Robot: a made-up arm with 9 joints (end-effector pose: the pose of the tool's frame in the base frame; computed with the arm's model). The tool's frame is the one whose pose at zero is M.
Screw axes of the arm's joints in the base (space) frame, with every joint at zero. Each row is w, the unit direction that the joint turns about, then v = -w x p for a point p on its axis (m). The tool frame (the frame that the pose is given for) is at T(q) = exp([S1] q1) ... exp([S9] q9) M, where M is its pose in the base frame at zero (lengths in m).
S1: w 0 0 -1 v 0 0 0
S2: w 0 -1 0 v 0.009 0 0.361
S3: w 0 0 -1 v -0.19 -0.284 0
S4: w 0 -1 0 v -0.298 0 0.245
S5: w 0 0 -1 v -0.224 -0.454 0
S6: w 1 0 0 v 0 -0.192 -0.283
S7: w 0 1 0 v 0.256 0 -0.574
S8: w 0 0 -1 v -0.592 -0.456 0
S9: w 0 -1 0 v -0.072 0 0.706
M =
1 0 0 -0.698
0 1 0 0.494
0 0 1 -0.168
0 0 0 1
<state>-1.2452 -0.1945 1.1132 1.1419 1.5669 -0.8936 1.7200 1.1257 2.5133</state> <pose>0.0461 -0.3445 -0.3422 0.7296 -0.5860 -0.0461 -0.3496</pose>
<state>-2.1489 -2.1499 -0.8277 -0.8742 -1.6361 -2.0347 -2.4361 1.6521 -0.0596</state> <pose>0.5295 -0.7357 0.2765 0.2860 0.3134 0.8496 -0.3133</pose>
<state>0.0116 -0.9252 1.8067 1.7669 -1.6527 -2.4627 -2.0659 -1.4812 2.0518</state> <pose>-0.8935 0.2487 -0.0114 0.2460 -0.4598 -0.8528 0.0274</pose>
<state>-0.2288 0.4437 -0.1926 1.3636 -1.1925 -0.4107 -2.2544 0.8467 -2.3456</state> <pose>0.3553 0.3195 -0.7293 0.3764 -0.4928 -0.5028 0.6022</pose>
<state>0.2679 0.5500 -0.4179 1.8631 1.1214 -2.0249 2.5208 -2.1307 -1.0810</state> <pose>0.2748 0.3312 -0.8267 0.5883 0.4798 -0.0480 0.6491</pose>
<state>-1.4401 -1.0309 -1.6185 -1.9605 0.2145 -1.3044 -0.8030 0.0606 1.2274</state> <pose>-0.3292 -0.2761 0.2066 0.4907 -0.3047 -0.4981 -0.6467</pose>
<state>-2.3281 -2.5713 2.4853 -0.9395 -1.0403 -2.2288 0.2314 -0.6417 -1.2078</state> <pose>0.0898 -0.5987 -0.1144 0.3143 0.5317 0.0225 0.7861</pose>
